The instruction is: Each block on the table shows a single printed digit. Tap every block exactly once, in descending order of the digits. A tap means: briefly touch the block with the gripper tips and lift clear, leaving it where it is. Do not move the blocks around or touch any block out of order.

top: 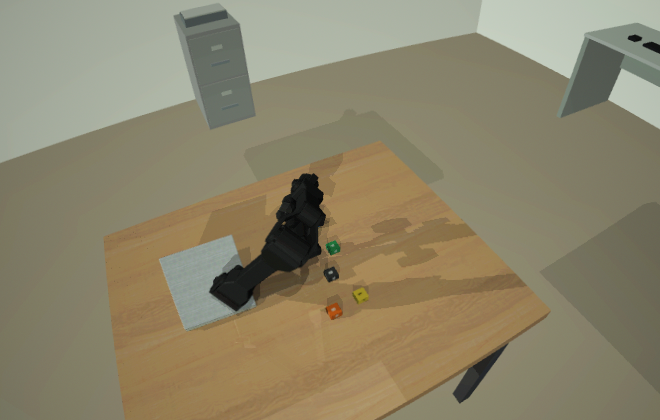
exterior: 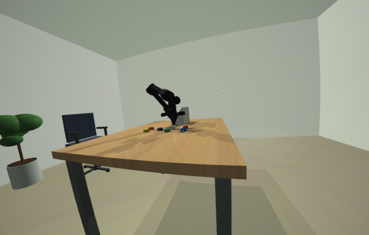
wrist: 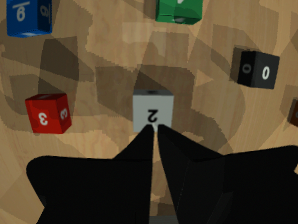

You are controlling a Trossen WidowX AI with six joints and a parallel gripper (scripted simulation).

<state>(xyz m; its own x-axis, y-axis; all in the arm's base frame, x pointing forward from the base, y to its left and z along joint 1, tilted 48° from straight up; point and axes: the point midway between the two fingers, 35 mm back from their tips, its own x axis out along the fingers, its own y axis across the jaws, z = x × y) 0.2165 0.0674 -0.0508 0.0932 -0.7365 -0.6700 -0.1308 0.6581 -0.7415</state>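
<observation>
Now: gripper tip 10 mm short of the white block and 20 mm above it. Also, from my gripper tip: black block (60 mm ahead, 90 mm to the right, 20 mm below); then red block (10 mm behind, 90 mm to the left, 20 mm below); then green block (100 mm ahead, 20 mm below).
</observation>
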